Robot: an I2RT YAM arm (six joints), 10 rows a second.
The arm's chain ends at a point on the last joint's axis. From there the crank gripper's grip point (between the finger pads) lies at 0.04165 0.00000 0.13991 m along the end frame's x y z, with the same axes.
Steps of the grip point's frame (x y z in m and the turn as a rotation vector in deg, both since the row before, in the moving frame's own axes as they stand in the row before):
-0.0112 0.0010 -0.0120 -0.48 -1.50 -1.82
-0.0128 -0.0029 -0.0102 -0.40 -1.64 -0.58
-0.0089 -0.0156 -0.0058 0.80 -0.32 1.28
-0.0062 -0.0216 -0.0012 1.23 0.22 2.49
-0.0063 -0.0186 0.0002 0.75 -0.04 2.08
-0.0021 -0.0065 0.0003 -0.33 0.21 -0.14
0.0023 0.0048 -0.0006 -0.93 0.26 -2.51
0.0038 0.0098 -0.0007 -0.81 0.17 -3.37
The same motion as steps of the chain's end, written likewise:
-0.0075 0.0011 -0.0130 -0.48 -1.50 -1.82
-0.0088 -0.0035 -0.0113 -0.40 -1.64 -0.58
-0.0081 -0.0146 -0.0060 0.80 -0.32 1.28
-0.0068 -0.0204 -0.0010 1.23 0.22 2.49
-0.0062 -0.0183 0.0002 0.75 -0.04 2.08
-0.0026 -0.0072 0.0005 -0.33 0.21 -0.14
0.0017 0.0044 -0.0004 -0.93 0.26 -2.51
0.0034 0.0103 -0.0006 -0.81 0.17 -3.37

